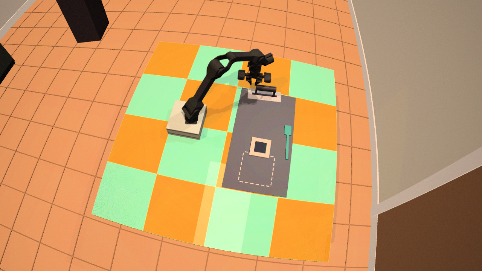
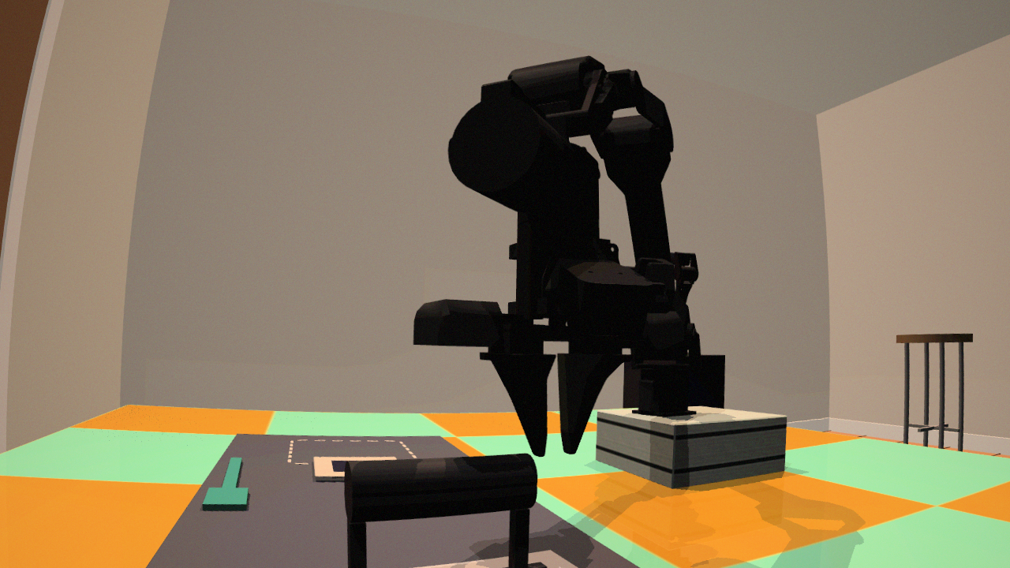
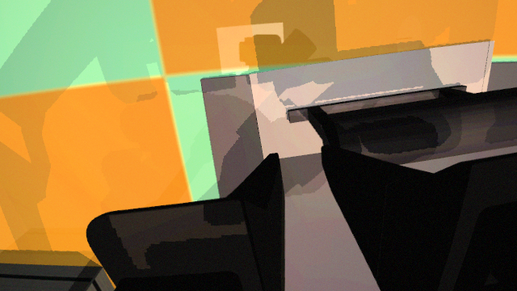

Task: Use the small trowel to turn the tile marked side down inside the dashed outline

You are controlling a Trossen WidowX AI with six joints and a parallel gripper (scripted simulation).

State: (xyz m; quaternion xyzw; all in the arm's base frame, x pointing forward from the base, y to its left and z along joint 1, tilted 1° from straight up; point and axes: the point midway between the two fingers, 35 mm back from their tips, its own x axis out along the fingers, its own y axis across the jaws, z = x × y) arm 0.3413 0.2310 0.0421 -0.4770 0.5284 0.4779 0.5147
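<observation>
Now: gripper tip 10 cm short of the small trowel, 5 cm above it and 1 cm to the left of it. Round my gripper tip: pale tile 36 cm to the right, 8 cm below, 4 cm ahead; then grey mat 30 cm to the right, 11 cm below, 5 cm ahead; then green trowel-like tool 30 cm to the right, 19 cm ahead, 8 cm below.
</observation>
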